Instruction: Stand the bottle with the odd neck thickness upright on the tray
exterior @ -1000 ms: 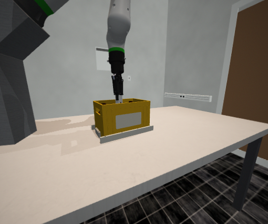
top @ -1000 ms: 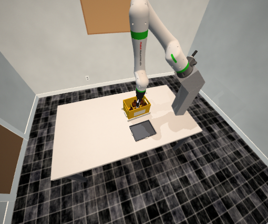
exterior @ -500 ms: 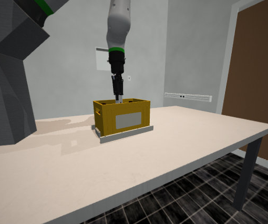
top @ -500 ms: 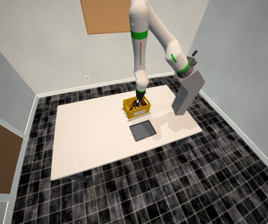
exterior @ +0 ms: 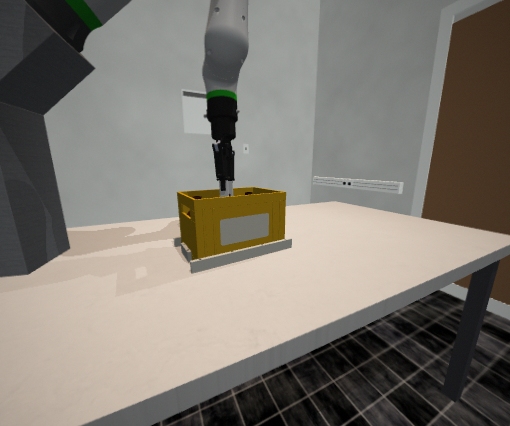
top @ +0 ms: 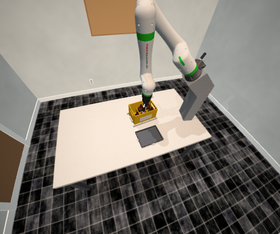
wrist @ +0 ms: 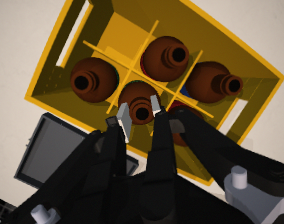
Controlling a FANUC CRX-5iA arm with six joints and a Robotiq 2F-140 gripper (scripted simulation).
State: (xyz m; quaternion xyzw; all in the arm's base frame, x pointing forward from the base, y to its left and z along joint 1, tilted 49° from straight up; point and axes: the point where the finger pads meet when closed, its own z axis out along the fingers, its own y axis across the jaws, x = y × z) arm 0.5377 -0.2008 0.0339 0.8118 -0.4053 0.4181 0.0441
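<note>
The brown bottle lies 8 cm below my hand. Also, from my hand: crate (9 cm below, 4 cm to the right, 2 cm behind); then dark grey tray (21 cm to the left, 16 cm below, 10 cm ahead).
</note>
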